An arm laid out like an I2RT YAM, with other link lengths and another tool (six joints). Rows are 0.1 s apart.
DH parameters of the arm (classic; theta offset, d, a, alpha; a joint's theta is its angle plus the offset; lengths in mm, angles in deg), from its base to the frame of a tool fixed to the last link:
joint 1: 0 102.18 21.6 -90
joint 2: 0 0 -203.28 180
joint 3: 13.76 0 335.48 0
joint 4: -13.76 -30.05 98.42 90
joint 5: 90 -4.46 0 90
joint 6: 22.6 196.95 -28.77 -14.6
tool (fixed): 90 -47.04 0 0
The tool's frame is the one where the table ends.
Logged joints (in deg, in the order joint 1, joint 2, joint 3, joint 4, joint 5, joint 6), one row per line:
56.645 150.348 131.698 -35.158 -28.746 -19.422
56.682 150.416 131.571 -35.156 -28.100 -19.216
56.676 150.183 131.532 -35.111 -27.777 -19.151
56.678 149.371 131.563 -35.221 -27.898 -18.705
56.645 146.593 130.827 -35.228 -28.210 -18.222
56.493 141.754 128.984 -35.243 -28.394 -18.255
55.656 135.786 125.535 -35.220 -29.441 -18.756
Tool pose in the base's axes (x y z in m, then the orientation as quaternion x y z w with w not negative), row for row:
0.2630 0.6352 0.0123 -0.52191 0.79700 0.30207 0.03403
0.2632 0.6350 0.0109 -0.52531 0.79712 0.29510 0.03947
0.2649 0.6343 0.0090 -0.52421 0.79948 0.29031 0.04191
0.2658 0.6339 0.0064 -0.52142 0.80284 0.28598 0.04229
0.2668 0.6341 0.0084 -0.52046 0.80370 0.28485 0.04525
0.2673 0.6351 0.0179 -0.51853 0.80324 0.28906 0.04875
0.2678 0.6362 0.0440 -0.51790 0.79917 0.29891 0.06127
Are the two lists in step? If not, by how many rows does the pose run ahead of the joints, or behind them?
The pose runs 2 rows behind the joints: the pose in row i belongs to the joints in row i - 2.
